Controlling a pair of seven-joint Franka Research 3 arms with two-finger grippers.
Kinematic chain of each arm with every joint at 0, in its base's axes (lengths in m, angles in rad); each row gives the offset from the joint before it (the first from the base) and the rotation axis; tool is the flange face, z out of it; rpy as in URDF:
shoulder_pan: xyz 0 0 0.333 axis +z
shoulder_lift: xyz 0 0 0 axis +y
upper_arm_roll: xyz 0 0 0.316 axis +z
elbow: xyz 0.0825 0 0 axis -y
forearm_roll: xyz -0.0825 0 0.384 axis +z
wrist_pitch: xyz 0 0 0 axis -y
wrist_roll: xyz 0.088 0 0 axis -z
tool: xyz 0 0 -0.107 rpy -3.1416 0 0
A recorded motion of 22 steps. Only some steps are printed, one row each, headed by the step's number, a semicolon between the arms.
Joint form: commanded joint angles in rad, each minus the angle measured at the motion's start. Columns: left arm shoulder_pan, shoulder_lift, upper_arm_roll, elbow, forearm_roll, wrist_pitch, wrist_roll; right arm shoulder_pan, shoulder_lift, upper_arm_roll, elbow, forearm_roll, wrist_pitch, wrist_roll.
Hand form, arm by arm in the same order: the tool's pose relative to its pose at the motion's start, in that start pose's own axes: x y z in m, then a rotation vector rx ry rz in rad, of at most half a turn. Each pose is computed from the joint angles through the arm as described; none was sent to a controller.
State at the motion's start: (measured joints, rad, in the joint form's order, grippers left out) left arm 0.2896 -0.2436 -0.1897 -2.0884 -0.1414 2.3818 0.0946; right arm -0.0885 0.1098 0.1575 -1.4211 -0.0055 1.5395 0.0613
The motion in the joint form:
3: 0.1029 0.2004 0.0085 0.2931 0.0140 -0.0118 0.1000; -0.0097 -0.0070 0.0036 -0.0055 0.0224 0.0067 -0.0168
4: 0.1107 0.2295 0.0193 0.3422 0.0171 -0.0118 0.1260; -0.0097 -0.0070 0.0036 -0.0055 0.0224 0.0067 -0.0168
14: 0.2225 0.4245 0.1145 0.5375 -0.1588 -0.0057 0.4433; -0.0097 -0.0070 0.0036 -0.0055 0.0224 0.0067 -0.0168
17: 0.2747 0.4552 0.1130 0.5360 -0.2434 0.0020 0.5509; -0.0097 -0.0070 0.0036 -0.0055 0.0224 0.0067 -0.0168
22: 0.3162 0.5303 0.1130 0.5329 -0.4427 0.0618 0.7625; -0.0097 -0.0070 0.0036 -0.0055 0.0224 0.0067 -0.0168
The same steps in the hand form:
3: 0.0762 -0.0731 -0.0070 0.0393 0.0886 0.0097; -0.0014 0.0009 -0.0022 0.0220 0.0072 -0.0114
4: 0.0874 -0.0867 -0.0111 0.0509 0.1089 0.0216; -0.0014 0.0009 -0.0022 0.0220 0.0072 -0.0114
14: 0.0992 -0.2333 0.0112 0.0578 0.1606 0.0407; -0.0014 0.0009 -0.0022 0.0220 0.0072 -0.0114
17: 0.0850 -0.2689 0.0243 0.0343 0.1697 0.0411; -0.0014 0.0009 -0.0022 0.0220 0.0072 -0.0114
22: 0.0659 -0.3089 0.0638 -0.0248 0.2363 0.0508; -0.0014 0.0009 -0.0022 0.0220 0.0072 -0.0114

